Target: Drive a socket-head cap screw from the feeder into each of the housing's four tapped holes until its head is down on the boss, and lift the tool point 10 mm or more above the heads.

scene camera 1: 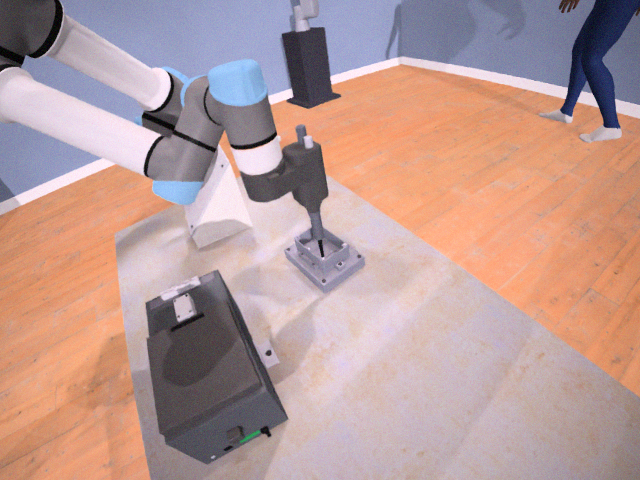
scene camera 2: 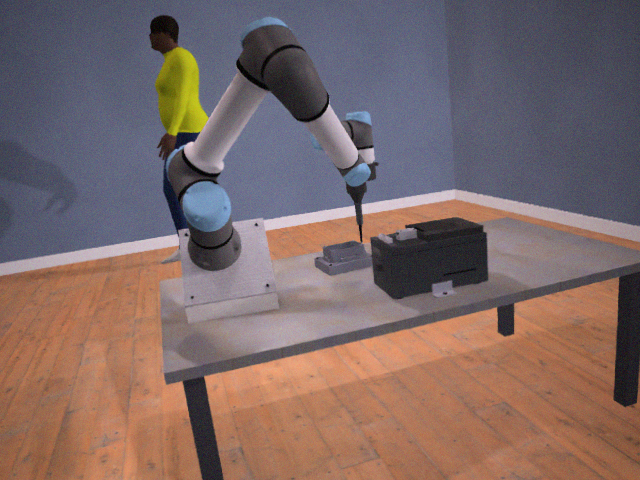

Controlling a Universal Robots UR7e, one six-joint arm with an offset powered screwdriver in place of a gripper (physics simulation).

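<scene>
The grey housing (scene camera 1: 336,276) (scene camera 2: 343,266) stands on the table, an open rectangular box on a wider base. Small pale spots show at corners inside its rim; I cannot tell whether they are screw heads. My screwdriver (scene camera 1: 322,255) (scene camera 2: 361,240) points down, its thin black bit at the corner of the housing nearest scene camera 1. A small pale spot shows at the bit's tip; whether it is a screw on the bit or part of the boss is too small to tell. The dark screw feeder (scene camera 1: 206,356) (scene camera 2: 429,266) stands apart from the housing, with a small pale block (scene camera 1: 184,306) (scene camera 2: 406,234) on top.
The robot's white slanted base (scene camera 1: 219,211) (scene camera 2: 232,302) stands at one end of the table (scene camera 1: 413,335) (scene camera 2: 320,310). A small bracket (scene camera 1: 268,354) sticks out beside the feeder. A person (scene camera 1: 594,67) (scene camera 2: 180,93) stands on the floor beyond the table. A dark pedestal (scene camera 1: 309,67) stands farther back.
</scene>
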